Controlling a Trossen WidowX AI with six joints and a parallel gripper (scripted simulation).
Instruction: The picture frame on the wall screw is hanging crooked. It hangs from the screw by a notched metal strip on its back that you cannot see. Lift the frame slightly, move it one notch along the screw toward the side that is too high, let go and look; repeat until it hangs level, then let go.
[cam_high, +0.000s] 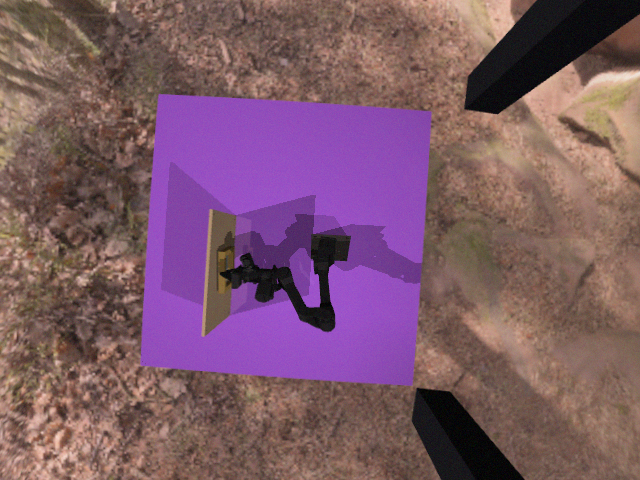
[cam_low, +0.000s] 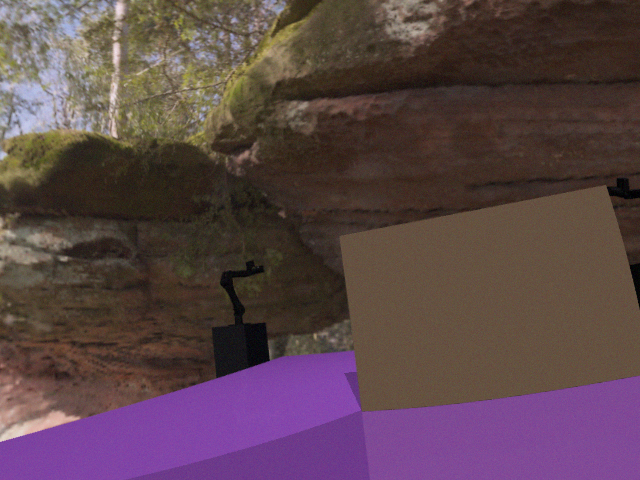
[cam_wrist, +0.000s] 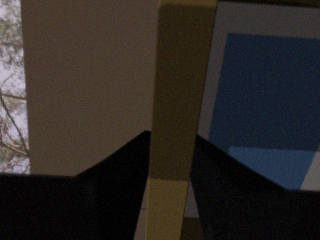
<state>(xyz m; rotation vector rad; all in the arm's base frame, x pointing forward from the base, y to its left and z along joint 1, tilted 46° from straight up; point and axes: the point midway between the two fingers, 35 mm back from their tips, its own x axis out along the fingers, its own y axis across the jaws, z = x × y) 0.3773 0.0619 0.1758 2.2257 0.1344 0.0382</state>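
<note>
Now: gripper tip 50 mm above the picture frame and 10 mm to the left of it. Round my gripper tip: tan wall panel 70 mm below, 20 mm ahead, 10 mm to the right.
</note>
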